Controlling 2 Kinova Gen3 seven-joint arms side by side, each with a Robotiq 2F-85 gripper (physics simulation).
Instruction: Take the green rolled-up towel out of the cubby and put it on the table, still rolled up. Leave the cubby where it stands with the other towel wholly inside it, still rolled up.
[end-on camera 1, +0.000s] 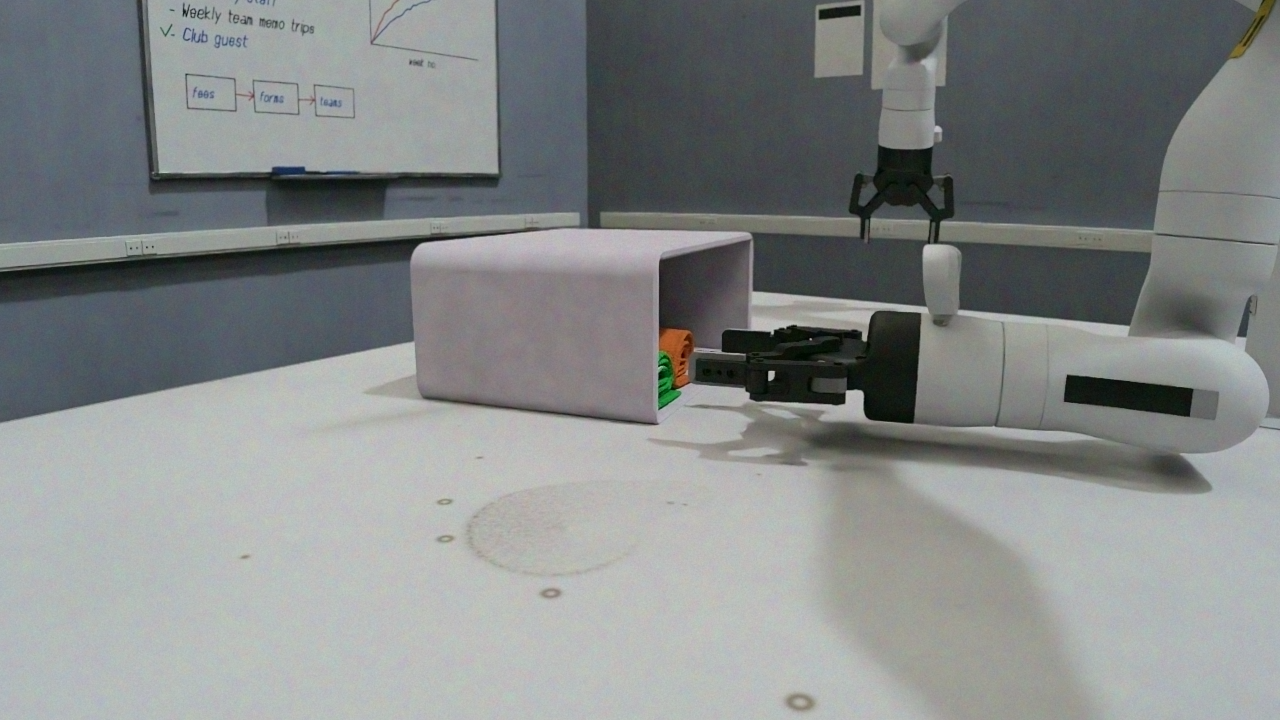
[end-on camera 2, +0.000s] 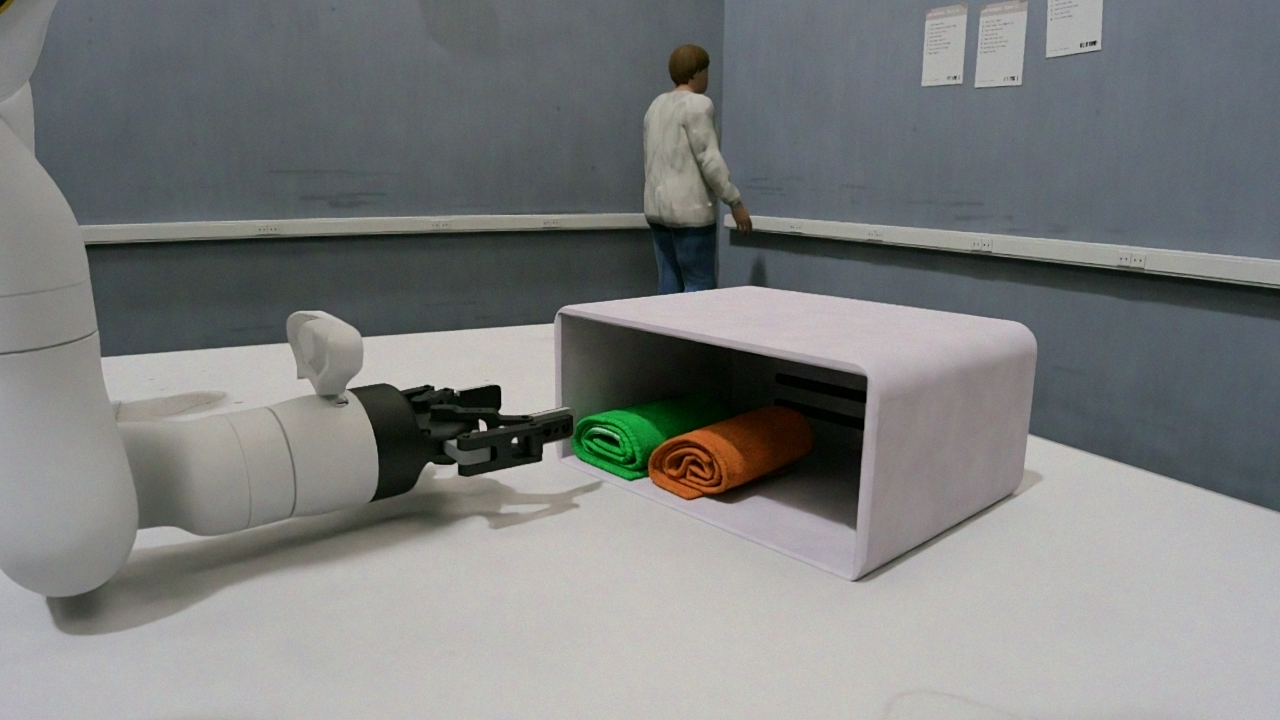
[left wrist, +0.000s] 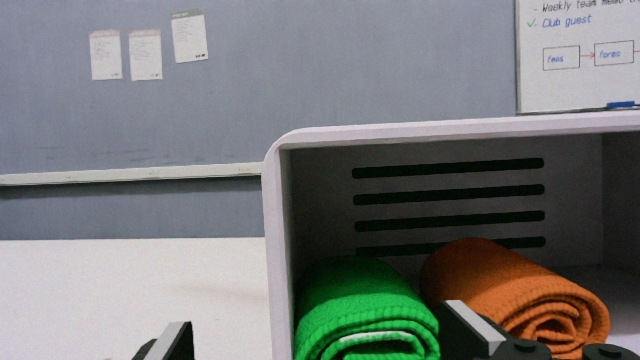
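Observation:
The lilac cubby (end-on camera 1: 537, 322) (end-on camera 2: 953, 447) (left wrist: 276, 225) stands on the table with its open side facing the left arm. The green rolled-up towel (end-on camera 1: 664, 380) (end-on camera 2: 626, 436) (left wrist: 365, 300) lies inside, beside one side wall. The orange rolled-up towel (end-on camera 1: 677, 356) (end-on camera 2: 738, 447) (left wrist: 505, 285) lies inside next to it, also rolled. My left gripper (end-on camera 1: 726, 354) (end-on camera 2: 535, 408) (left wrist: 318, 337) is open and empty, level, just outside the opening. In the left wrist view its fingers straddle the green towel and the cubby's near wall. My right gripper (end-on camera 1: 899, 238) is open and empty, pointing down above the table.
The white table (end-on camera 1: 358, 626) (end-on camera 2: 447, 644) (left wrist: 125, 285) bears the cubby. In end-on camera 1, the cubby's side wall (end-on camera 1: 657, 340) stands close to the left fingertips. A person (end-on camera 2: 684, 170) stands behind the table in end-on camera 2. A whiteboard (end-on camera 1: 313, 134) (left wrist: 575, 85) hangs on the wall.

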